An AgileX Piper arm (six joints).
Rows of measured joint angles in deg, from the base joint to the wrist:
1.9, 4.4, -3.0, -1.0, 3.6, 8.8
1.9, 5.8, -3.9, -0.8, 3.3, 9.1
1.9, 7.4, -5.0, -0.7, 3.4, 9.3
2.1, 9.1, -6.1, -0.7, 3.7, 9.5
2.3, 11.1, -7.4, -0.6, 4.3, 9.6
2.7, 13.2, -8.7, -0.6, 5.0, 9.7
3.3, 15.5, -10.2, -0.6, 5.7, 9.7
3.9, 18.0, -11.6, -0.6, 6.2, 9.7
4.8, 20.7, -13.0, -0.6, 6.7, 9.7
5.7, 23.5, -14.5, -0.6, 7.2, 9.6
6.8, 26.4, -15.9, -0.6, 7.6, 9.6
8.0, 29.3, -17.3, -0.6, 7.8, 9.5
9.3, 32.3, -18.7, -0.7, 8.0, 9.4
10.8, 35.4, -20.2, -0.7, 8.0, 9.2
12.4, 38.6, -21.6, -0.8, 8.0, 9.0
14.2, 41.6, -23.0, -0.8, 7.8, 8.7
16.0, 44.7, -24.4, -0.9, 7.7, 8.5
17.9, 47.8, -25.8, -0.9, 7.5, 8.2
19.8, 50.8, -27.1, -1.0, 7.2, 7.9
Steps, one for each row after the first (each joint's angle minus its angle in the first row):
0.0, 1.4, -0.9, 0.2, -0.3, 0.3
0.0, 3.0, -2.0, 0.3, -0.2, 0.5
0.2, 4.7, -3.1, 0.3, 0.1, 0.7
0.4, 6.7, -4.4, 0.4, 0.7, 0.8
0.8, 8.8, -5.7, 0.4, 1.4, 0.9
1.4, 11.1, -7.2, 0.4, 2.1, 0.9
2.0, 13.6, -8.6, 0.4, 2.6, 0.9
2.9, 16.3, -10.0, 0.4, 3.1, 0.9
3.8, 19.1, -11.5, 0.4, 3.6, 0.8
4.9, 22.0, -12.9, 0.4, 4.0, 0.8
6.1, 24.9, -14.3, 0.4, 4.2, 0.7
7.4, 27.9, -15.7, 0.3, 4.4, 0.6
8.9, 31.0, -17.2, 0.3, 4.4, 0.4
10.5, 34.2, -18.6, 0.2, 4.4, 0.2
12.3, 37.2, -20.0, 0.2, 4.2, -0.1
14.1, 40.3, -21.4, 0.1, 4.1, -0.3
16.0, 43.4, -22.8, 0.1, 3.9, -0.6
17.9, 46.4, -24.1, 0.0, 3.6, -0.9

